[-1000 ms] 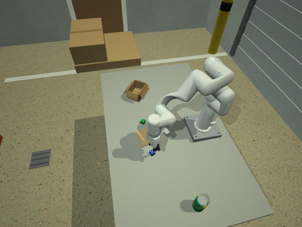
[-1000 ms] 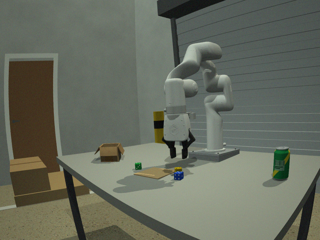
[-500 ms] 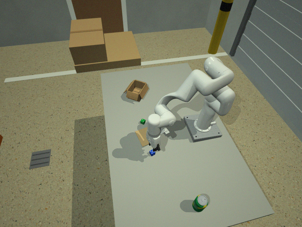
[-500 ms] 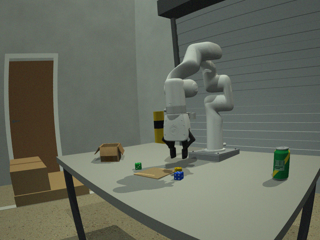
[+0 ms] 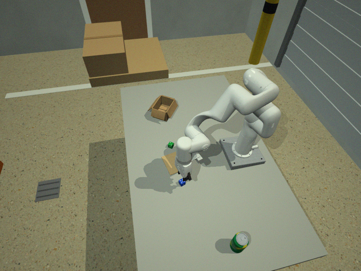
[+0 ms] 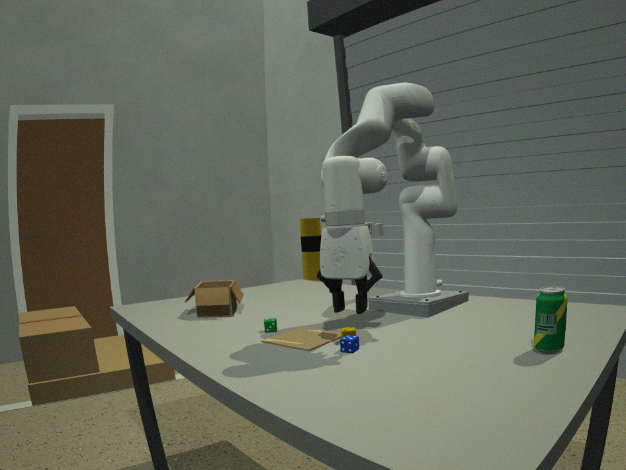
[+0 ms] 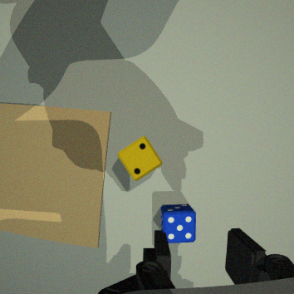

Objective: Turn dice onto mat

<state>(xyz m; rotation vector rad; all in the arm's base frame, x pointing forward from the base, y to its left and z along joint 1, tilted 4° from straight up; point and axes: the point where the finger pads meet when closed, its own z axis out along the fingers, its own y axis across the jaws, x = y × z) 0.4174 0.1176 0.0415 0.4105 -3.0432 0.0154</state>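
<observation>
Right now the blue die is 9 cm below my hand. From my hand the other things lie so: green die (27 cm to the right, 9 cm below); yellow die (9 cm below, 5 cm to the right, 5 cm behind); cardboard mat (15 cm to the right, 10 cm below).
</observation>
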